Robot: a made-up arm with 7 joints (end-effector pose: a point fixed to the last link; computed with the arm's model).
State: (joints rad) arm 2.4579 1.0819 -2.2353 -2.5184 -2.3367 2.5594 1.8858
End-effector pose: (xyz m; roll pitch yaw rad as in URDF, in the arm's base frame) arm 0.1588 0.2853 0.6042 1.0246 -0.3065 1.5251
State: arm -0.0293 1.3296 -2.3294 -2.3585 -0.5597 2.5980 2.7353
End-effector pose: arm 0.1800 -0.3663 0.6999 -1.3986 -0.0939 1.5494
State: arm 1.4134 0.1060 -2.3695 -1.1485 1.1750 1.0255 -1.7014
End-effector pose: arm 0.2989 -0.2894 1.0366 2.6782 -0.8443 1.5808
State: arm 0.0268 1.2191 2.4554 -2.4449 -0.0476 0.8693 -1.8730
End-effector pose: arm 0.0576 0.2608 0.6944 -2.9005 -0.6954 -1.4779
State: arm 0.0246 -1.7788 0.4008 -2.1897 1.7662 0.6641 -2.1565
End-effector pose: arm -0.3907 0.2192 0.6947 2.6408 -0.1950 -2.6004
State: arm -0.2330 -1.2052 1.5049 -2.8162 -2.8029 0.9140 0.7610
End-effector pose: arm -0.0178 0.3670 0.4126 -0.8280 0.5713 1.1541
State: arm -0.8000 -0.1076 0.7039 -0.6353 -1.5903 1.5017 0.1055
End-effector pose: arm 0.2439 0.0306 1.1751 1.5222 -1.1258 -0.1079
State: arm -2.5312 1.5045 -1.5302 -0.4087 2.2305 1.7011 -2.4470
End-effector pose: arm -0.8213 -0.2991 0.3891 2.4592 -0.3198 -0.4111
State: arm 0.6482 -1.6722 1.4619 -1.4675 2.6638 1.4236 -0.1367
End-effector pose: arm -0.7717 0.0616 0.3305 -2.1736 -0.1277 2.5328
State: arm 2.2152 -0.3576 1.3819 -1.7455 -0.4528 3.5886 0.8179
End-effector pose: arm -0.2971 -0.3719 0.8427 0.0295 -1.3596 0.7013
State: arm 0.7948 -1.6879 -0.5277 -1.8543 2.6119 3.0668 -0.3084
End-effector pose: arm -0.1117 -0.4867 0.6819 0.2861 0.4064 0.1091
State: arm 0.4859 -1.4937 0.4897 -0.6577 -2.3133 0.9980 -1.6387
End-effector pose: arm -0.7594 -0.2665 0.6692 2.2439 -0.8678 -0.0052
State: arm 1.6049 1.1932 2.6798 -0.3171 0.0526 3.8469 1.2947
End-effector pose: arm -0.0775 0.6858 0.7209 1.5546 0.6638 3.0275
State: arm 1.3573 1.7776 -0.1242 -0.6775 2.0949 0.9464 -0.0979
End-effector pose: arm 0.1647 0.7135 -0.1288 -0.8100 0.4555 1.8501
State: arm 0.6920 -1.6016 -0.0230 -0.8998 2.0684 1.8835 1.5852
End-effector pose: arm -0.5720 -0.5054 0.7125 -1.6182 -0.6020 1.2970
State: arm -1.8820 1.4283 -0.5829 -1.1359 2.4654 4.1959 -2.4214
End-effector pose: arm -0.4134 -0.5628 0.1241 1.9475 -0.0379 -2.2927
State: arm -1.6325 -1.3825 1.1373 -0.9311 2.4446 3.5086 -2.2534
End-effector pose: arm 0.3595 0.6062 0.6447 0.8517 -0.2038 1.9759
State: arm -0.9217 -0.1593 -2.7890 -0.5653 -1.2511 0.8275 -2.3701
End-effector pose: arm -0.2959 0.2828 1.0927 -2.9064 0.7673 -2.1978
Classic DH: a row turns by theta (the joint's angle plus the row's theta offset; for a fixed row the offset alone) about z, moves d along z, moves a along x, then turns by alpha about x. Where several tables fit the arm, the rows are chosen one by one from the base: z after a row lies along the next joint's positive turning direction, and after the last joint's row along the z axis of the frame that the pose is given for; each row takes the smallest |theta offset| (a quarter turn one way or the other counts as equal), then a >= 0, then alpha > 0; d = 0 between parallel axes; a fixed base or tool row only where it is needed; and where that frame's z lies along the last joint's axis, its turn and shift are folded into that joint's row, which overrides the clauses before.
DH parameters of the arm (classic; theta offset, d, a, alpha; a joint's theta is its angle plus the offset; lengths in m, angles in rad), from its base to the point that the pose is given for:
joint 1: 0 0.3365 0 -1.5708
joint 2: 0 0 0 1.5708
joint 3: 0 0.4544 0.1313 1.5708
joint 4: 0 0 -0.0735 -1.5708
joint 5: 0 0.342 0 1.5708
joint 6: 0 0 0.0554 1.5708
joint 7: 0 0 0 0

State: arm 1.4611 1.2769 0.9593 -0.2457 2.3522 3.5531 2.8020
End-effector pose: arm -0.0347 0.7864 0.4376 2.4746 -1.2369 2.4104
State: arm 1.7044 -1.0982 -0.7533 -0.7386 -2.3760 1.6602 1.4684
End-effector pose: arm 0.3116 -0.5552 0.9259 -2.1172 -0.4124 -2.5611
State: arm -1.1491 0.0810 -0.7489 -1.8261 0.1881 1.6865 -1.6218
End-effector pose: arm -0.1595 -0.5375 0.7347 -2.9471 -0.1338 -0.3335
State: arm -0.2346 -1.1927 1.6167 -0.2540 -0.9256 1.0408 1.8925
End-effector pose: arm -0.7188 0.3520 0.6621 -1.1174 -0.4456 -1.5541
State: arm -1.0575 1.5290 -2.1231 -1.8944 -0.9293 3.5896 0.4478
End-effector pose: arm -0.1465 -0.5901 0.5654 1.3619 0.3579 -1.1816
